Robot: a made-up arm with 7 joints. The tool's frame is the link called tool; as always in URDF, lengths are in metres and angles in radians. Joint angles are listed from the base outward.
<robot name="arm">
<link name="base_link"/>
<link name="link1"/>
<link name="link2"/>
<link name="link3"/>
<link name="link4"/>
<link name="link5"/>
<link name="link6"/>
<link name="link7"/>
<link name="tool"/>
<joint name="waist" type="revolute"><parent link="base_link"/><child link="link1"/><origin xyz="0 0 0" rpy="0 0 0"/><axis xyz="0 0.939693 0.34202"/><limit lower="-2.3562" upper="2.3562"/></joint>
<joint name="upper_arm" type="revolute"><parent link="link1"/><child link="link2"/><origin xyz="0 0 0" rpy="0 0 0"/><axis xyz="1 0 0"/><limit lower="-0.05" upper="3.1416"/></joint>
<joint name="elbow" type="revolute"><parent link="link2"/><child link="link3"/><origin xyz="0 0 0" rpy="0 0 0"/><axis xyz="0 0 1"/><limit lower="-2.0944" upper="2.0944"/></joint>
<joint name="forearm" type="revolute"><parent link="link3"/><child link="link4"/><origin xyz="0.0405 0 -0.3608" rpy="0 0 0"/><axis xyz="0 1 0"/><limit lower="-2.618" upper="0.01"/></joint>
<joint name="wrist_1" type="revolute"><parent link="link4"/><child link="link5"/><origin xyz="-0.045 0 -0.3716" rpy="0 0 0"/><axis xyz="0 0 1"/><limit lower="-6.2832" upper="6.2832"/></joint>
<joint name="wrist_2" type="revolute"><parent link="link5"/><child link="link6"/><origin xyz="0 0 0" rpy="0 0 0"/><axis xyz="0 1 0"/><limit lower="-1.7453" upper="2.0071"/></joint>
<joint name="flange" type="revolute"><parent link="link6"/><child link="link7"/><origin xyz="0 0 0" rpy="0 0 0"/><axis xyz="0 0 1"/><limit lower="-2.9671" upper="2.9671"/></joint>
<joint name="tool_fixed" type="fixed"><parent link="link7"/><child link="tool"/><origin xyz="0 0 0" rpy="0 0 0"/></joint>
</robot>
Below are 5 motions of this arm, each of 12 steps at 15 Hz.
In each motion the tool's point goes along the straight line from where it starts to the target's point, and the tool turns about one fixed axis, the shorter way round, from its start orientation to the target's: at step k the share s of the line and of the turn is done. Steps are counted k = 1, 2, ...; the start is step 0. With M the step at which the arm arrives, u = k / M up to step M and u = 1 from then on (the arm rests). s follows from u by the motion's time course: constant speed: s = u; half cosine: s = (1 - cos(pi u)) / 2; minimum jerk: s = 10 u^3 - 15 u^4 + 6 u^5.
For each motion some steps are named. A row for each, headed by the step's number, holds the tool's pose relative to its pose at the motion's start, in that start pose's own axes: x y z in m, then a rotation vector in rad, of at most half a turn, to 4 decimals.
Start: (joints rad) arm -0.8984 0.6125 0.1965 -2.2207 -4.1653 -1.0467 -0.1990
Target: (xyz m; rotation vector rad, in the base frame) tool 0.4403 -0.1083 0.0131 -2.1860 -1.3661 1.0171
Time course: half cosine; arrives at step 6
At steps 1, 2, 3, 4, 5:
1: -0.0002 0.0099 0.0153 0.0467 0.0274 0.0121
2: -0.0008 0.0371 0.0569 0.1742 0.1024 0.0451
3: -0.0017 0.0743 0.1139 0.3485 0.2048 0.0902
4: -0.0025 0.1114 0.1708 0.5227 0.3072 0.1353
5: -0.0032 0.1386 0.2124 0.6503 0.3822 0.1683

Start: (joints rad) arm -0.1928 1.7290 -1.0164 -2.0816 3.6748 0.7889 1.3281
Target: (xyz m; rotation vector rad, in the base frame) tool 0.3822 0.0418 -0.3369 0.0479 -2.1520 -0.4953
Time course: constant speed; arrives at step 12
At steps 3, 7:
3: 0.0084 -0.0117 -0.0620 0.2166 0.1572 0.3886
7: 0.0197 -0.0272 -0.1447 0.5055 0.3667 0.9068

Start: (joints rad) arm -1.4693 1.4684 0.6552 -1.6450 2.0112 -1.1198 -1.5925
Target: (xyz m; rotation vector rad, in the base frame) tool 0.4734 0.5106 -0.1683 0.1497 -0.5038 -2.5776
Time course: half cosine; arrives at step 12
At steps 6, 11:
6: -0.0902 0.3729 0.1640 1.0815 -0.1487 -0.2527
11: -0.1772 0.7331 0.3225 2.1262 -0.2924 -0.4968

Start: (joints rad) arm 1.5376 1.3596 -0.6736 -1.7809 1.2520 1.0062 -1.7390
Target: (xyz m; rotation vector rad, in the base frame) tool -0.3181 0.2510 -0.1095 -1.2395 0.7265 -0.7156
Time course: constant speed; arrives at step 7
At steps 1, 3, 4, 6, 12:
1: 0.0075 -0.0203 0.0112 0.0092 -0.0298 0.0495
3: 0.0224 -0.0608 0.0337 0.0277 -0.0894 0.1484
4: 0.0299 -0.0810 0.0449 0.0369 -0.1192 0.1979
6: 0.0449 -0.1216 0.0674 0.0553 -0.1787 0.2969
12: 0.0524 -0.1418 0.0786 0.0646 -0.2085 0.3463

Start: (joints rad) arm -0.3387 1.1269 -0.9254 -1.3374 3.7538 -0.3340 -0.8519
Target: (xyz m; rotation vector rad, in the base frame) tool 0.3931 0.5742 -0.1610 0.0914 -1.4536 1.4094
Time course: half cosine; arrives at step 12
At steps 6, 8, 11, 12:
6: 0.1594 -0.0540 0.0883 -0.0955 -0.4510 -0.0819
8: 0.2391 -0.0810 0.1325 -0.1432 -0.6765 -0.1228
11: 0.3133 -0.1062 0.1737 -0.1877 -0.8866 -0.1609
12: 0.3187 -0.1080 0.1767 -0.1909 -0.9020 -0.1637

